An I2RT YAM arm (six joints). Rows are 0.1 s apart.
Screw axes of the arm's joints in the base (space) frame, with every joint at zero. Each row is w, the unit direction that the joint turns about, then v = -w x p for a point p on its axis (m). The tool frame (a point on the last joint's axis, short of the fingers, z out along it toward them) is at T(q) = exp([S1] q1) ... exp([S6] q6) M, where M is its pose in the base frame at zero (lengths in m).
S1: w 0 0 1 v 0 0 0
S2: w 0 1 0 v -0.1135 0 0.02
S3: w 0 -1 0 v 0.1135 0 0.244
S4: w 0 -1 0 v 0.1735 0 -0.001
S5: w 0 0 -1 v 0 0.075 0
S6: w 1 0 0 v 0 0.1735 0
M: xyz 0.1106 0 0.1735 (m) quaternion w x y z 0.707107 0 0.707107 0
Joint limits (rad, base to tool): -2.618..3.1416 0..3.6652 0..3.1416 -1.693..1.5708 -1.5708..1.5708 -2.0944..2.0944
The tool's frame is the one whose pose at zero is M.
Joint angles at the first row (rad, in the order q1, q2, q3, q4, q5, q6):
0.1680, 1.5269, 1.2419, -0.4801, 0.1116, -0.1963
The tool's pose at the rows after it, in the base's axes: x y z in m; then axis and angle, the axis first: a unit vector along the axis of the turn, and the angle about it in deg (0 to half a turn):
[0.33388, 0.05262, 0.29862, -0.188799, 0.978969, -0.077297, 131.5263]
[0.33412, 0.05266, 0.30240, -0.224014, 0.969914, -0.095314, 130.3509]
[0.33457, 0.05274, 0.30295, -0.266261, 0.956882, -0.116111, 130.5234]
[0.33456, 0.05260, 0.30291, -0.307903, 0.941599, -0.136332, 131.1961]
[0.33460, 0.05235, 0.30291, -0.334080, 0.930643, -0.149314, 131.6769]
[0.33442, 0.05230, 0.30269, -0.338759, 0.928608, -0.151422, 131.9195]
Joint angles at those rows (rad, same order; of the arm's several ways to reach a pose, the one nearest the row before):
0.1680, 1.5078, 1.2419, -0.4511, 0.1116, -0.2638
0.1680, 1.5013, 1.2419, -0.4305, 0.1116, -0.3386
0.1681, 1.5013, 1.2419, -0.4240, 0.1116, -0.4278
0.1676, 1.5013, 1.2419, -0.4244, 0.1116, -0.5175
0.1669, 1.5013, 1.2419, -0.4244, 0.1116, -0.5755
0.1669, 1.5013, 1.2419, -0.4271, 0.1120, -0.5858

